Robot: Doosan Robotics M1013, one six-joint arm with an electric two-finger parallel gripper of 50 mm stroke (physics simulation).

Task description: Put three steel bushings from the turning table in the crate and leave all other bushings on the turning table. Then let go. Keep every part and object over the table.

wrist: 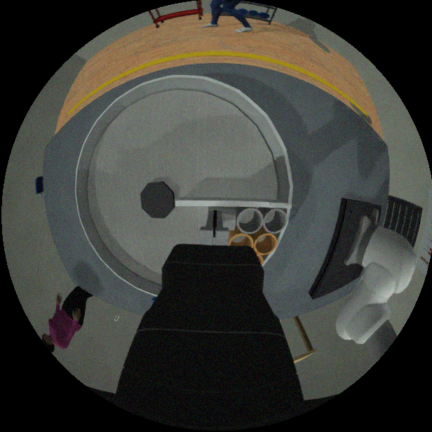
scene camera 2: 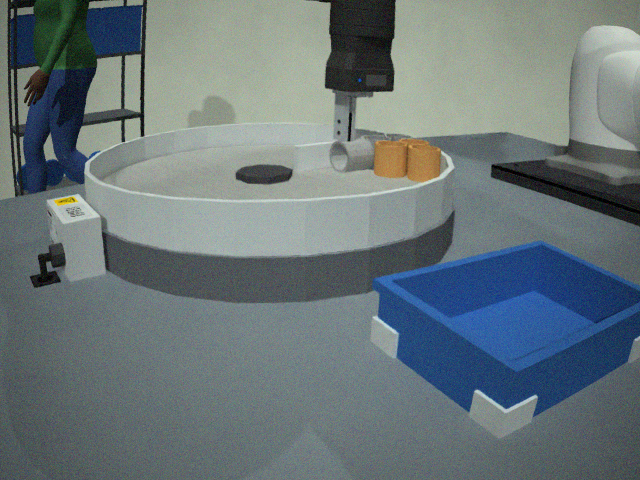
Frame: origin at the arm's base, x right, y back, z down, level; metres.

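Where they show: gripper, fingertip midpoint: (scene camera 2: 343, 139); arm's base at its link origin: (scene camera 2: 604, 173).
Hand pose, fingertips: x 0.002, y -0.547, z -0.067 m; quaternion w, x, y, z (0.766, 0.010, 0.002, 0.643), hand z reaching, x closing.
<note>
Each offset is from my fingertips to the centre of the thing. "*": to the spot under its first point.
A grey steel bushing {dy +0.010, dx -0.003, dz +0.019 m} (scene camera 2: 359, 154) (wrist: 229, 218) lies on its side on the turning table (scene camera 2: 258, 224) (wrist: 130, 150). Two more grey bushings stand upright beside it in the wrist view, one nearer (wrist: 238, 220) and one by the rim (wrist: 264, 225). Several orange bushings {dy +0.046, dx -0.034, dz +0.019 m} (scene camera 2: 390, 160) (wrist: 265, 244) stand upright against them. My gripper (scene camera 2: 345, 138) (wrist: 214, 217) is shut, fingertips together, just above and beside the lying bushing's end; no part shows between them. The tips are partly hidden in the scene view. The blue crate {dy -0.028, dx -0.359, dz +0.066 m} (scene camera 2: 429, 335) shows no part inside.
A white divider {* dy -0.037, dx +0.007, dz +0.020 m} (scene camera 2: 312, 156) (wrist: 205, 203) runs from near the dark hub {dy -0.100, dx -0.001, dz +0.034 m} (scene camera 2: 264, 174) (wrist: 158, 200) to the raised rim, close beside the grey bushings. A white box {dy -0.329, dx -0.047, dz +0.062 m} (scene camera 2: 80, 242) stands left of the turning table. The white arm base (scene camera 2: 594, 165) stands on a black plate.
</note>
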